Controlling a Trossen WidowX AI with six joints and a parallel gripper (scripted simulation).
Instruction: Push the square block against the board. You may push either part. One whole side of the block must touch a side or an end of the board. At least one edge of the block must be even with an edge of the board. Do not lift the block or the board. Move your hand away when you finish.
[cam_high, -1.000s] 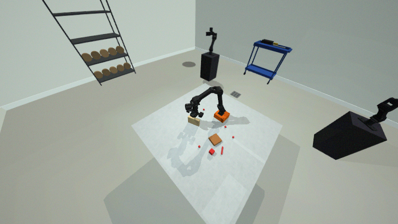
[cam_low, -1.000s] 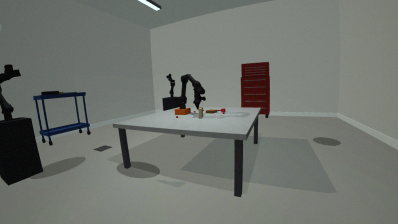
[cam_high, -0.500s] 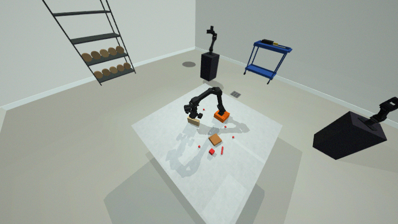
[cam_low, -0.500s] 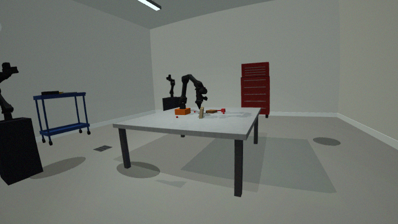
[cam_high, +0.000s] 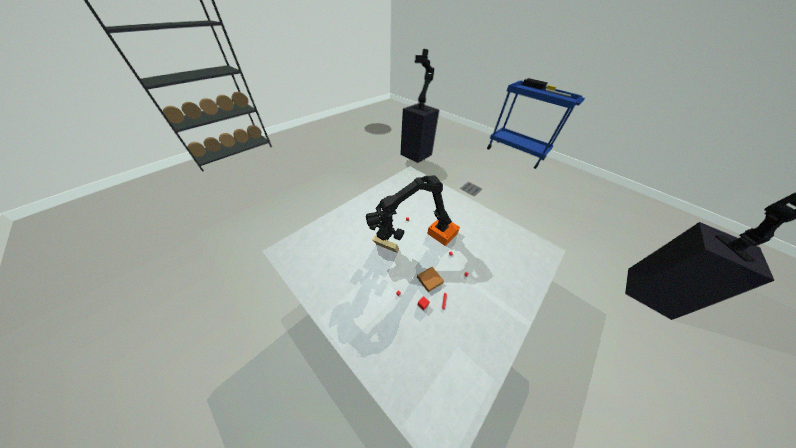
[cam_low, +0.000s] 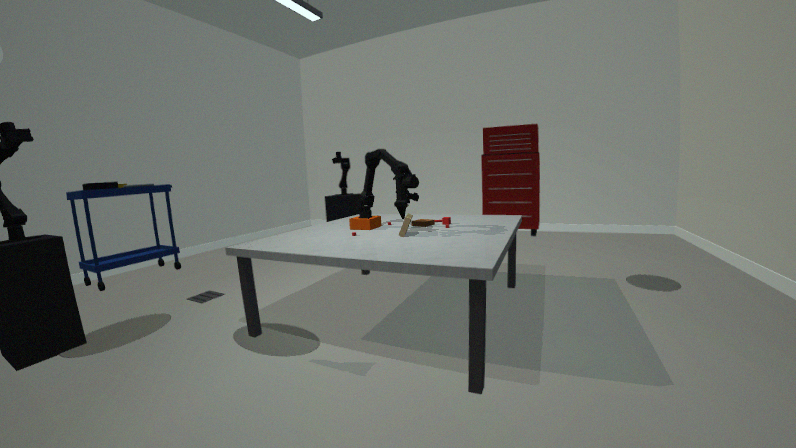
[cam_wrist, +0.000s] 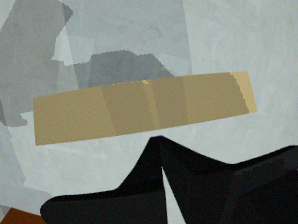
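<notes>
Right now the tan board is 40 mm below my gripper tip, 20 mm ahead of it and 10 mm to the left of it. Round my gripper tip: red cube (370 mm to the left, 120 mm ahead, 60 mm below); then brown square block (310 mm to the left, 70 mm below, 10 mm behind); then red stick (440 mm to the left, 80 mm below, 40 mm ahead).
</notes>
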